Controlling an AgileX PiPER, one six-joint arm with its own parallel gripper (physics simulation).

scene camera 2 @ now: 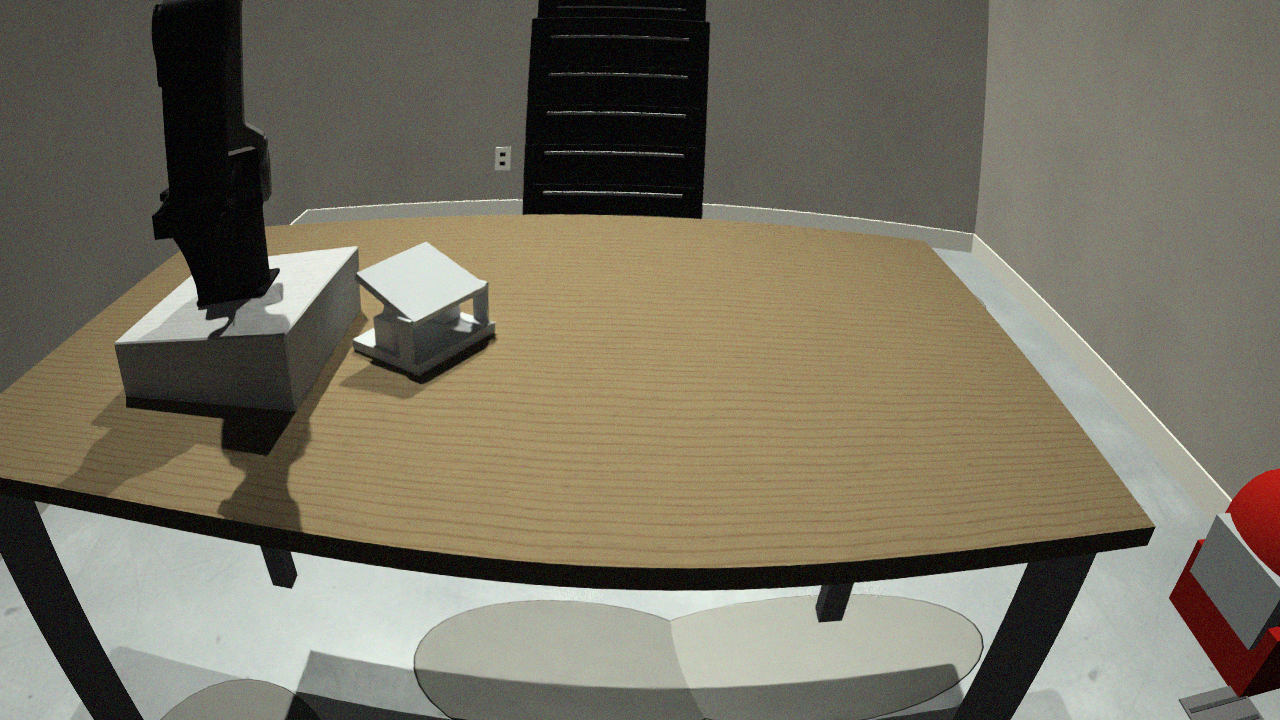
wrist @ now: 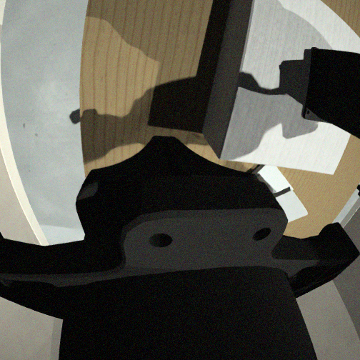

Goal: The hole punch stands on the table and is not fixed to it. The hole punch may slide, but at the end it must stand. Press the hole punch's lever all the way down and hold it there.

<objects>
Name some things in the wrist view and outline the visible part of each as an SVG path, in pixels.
My gripper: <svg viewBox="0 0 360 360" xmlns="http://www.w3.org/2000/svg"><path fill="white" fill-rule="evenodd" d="M0 232L0 296L34 311L63 319L58 360L317 360L309 332L295 298L334 279L360 254L339 222L326 224L319 234L300 239L283 235L288 219L279 202L264 182L259 181L255 174L230 169L205 159L181 143L175 136L152 136L139 152L128 159L89 171L79 189L75 203L76 212L84 230L84 239L43 246L5 239Z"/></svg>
A white hole punch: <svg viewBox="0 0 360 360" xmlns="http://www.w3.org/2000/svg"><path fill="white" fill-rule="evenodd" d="M251 172L269 188L284 210L288 222L308 214L301 201L292 191L293 188L276 166L260 164Z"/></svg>
</objects>
